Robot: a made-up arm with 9 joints.
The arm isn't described. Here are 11 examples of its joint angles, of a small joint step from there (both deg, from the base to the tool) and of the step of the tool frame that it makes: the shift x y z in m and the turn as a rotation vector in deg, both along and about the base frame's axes.
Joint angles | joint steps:
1: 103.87 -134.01 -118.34 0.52 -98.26 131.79 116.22 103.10 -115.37 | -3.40 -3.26 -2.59 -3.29 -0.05 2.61 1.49 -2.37 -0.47
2: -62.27 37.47 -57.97 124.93 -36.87 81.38 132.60 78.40 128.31 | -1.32 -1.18 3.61 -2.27 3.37 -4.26 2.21 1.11 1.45
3: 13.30 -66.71 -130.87 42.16 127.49 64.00 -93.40 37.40 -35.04 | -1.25 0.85 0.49 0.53 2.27 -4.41 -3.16 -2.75 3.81
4: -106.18 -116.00 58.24 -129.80 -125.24 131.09 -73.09 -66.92 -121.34 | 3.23 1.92 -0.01 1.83 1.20 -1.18 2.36 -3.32 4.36
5: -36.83 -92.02 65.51 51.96 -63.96 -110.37 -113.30 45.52 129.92 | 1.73 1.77 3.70 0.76 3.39 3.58 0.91 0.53 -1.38
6: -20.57 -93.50 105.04 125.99 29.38 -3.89 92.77 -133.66 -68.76 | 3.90 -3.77 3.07 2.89 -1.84 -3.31 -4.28 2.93 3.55
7: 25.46 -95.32 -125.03 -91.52 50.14 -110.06 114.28 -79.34 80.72 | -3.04 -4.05 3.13 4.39 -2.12 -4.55 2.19 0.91 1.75
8: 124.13 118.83 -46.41 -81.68 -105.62 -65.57 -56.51 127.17 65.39 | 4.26 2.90 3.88 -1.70 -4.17 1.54 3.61 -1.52 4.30
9: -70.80 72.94 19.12 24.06 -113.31 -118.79 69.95 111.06 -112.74 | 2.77 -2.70 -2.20 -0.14 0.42 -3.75 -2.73 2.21 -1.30
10: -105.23 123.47 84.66 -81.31 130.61 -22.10 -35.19 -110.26 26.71 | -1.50 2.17 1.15 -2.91 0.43 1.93 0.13 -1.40 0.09
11: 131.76 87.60 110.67 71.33 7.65 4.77 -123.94 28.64 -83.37 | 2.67 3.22 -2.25 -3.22 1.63 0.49 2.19 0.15 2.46
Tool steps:
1: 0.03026 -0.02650 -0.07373 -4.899 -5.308 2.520
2: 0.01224 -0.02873 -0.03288 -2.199 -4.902 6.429
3: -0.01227 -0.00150 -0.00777 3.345 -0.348 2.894
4: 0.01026 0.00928 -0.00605 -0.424 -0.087 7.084
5: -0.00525 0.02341 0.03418 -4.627 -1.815 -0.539
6: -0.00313 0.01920 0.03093 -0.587 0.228 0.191
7: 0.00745 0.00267 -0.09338 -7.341 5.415 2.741
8: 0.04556 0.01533 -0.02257 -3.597 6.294 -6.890
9: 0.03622 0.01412 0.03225 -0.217 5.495 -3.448
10: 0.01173 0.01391 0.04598 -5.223 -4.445 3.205
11: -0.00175 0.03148 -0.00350 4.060 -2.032 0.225
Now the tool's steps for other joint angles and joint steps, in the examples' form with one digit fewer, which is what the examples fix.
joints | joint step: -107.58 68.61 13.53 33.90 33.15 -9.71 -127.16 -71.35 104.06 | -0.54 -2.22 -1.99 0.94 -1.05 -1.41 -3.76 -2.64 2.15
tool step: 0.0203 -0.0358 0.0502 4.05 2.14 -1.10
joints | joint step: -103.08 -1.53 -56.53 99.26 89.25 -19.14 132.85 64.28 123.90 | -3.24 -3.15 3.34 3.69 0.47 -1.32 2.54 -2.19 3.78
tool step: 0.0323 0.0235 0.0374 6.74 -9.55 -3.64
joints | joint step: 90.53 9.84 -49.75 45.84 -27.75 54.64 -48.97 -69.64 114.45 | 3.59 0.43 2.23 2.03 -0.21 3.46 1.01 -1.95 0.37
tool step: 0.0087 0.0037 -0.0015 -4.21 4.87 -0.22
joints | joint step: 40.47 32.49 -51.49 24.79 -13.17 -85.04 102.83 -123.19 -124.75 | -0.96 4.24 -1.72 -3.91 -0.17 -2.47 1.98 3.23 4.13
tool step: -0.0132 0.0454 -0.0196 3.12 0.72 9.79
